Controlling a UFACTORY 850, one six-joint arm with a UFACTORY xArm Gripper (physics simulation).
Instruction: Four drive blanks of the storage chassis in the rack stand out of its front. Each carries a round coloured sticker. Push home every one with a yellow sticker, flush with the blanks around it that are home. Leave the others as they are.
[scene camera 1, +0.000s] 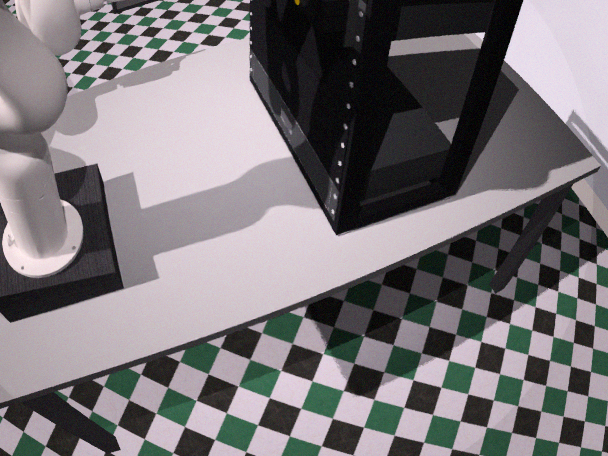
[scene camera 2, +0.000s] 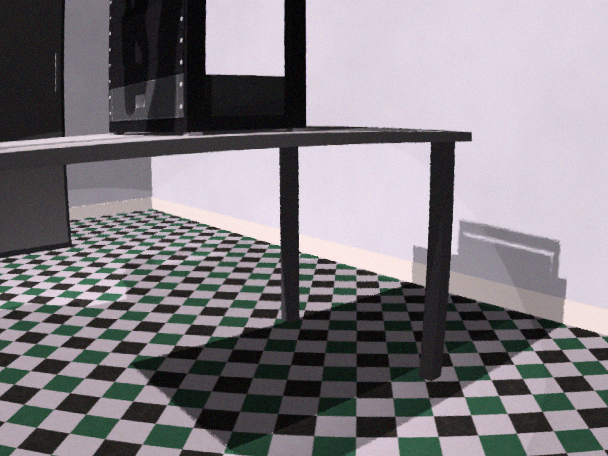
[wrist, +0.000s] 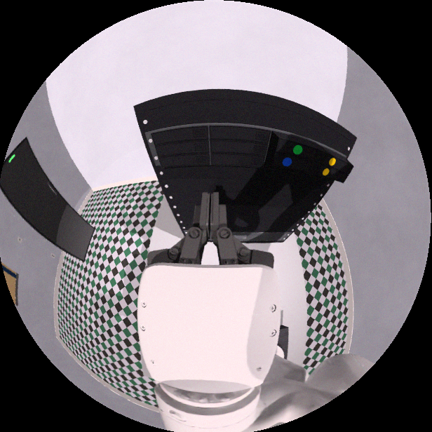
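Observation:
The rack (scene camera 1: 348, 125) (scene camera 2: 295, 65) (wrist: 225, 106) is black and stands on the table. The storage chassis (wrist: 182, 146) spans its upper part in the wrist view. At the chassis's right are a green sticker (wrist: 298, 149), a blue sticker (wrist: 287, 162), an upper yellow sticker (wrist: 332, 161) and a lower yellow sticker (wrist: 325, 172), on dark blanks whose edges are hard to tell apart. Part of a yellow sticker (scene camera 1: 297, 1) shows at the top edge of scene camera 1. My gripper (wrist: 210, 200) is shut and empty, its tips below and left of the stickers in the wrist view.
The table (scene camera 1: 225, 280) (scene camera 2: 375, 137) carries the rack and the dark arm base (scene camera 1: 95, 240). A tall black cabinet (scene camera 2: 30, 70) (wrist: 45, 200) stands to the left in the wrist view. A pale wall (scene camera 2: 400, 65) rises behind the rack.

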